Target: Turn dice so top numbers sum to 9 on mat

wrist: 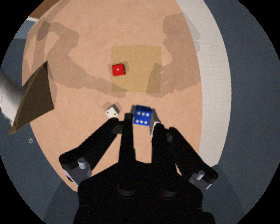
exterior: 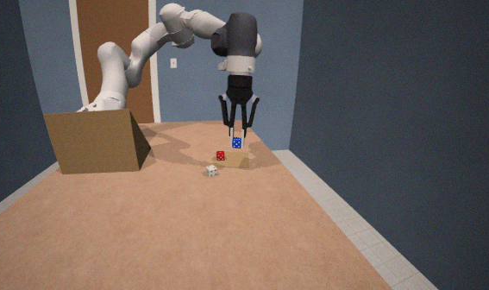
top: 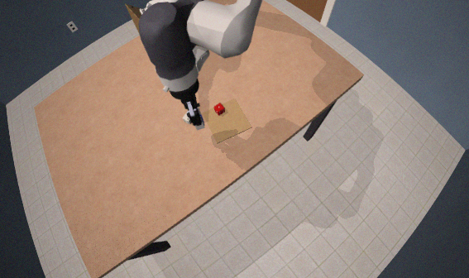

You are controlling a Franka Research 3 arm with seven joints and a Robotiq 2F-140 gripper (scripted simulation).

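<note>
Right now the red die is 11 cm below my hand, 10 cm to the left of it and 5 cm behind it. From my hand the other things lie so: white die (12 cm below, 9 cm behind, 1 cm to the right); then blue die (2 cm below); then tan mat (13 cm below, 10 cm to the left).
</note>
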